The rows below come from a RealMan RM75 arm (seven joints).
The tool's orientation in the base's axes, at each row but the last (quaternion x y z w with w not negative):
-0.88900, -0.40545, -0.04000, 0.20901
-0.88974, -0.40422, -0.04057, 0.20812
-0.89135, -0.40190, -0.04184, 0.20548
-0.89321, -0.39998, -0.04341, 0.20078
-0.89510, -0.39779, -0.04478, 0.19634
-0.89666, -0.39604, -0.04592, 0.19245
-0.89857, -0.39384, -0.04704, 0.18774
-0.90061, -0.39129, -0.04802, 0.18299
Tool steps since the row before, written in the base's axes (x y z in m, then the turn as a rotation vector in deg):
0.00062, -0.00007, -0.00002, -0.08, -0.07, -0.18
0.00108, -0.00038, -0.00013, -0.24, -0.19, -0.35
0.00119, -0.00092, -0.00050, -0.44, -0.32, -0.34
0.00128, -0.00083, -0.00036, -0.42, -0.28, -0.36
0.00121, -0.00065, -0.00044, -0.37, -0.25, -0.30
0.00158, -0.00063, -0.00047, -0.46, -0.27, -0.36
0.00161, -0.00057, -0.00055, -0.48, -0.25, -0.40
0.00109, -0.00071, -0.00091, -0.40, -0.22, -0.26
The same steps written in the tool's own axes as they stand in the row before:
0.00036, 0.00050, -0.00007, -0.15, 0.04, 0.14
0.00043, 0.00106, -0.00014, -0.38, 0.05, 0.26
0.00004, 0.00158, -0.00002, -0.60, -0.02, 0.22
0.00020, 0.00155, -0.00010, -0.56, -0.02, 0.25
0.00027, 0.00142, 0.00006, -0.50, -0.02, 0.21
0.00053, 0.00168, 0.00008, -0.59, -0.06, 0.26
0.00058, 0.00169, 0.00019, -0.59, -0.07, 0.31
0.00005, 0.00150, 0.00052, -0.49, -0.08, 0.18

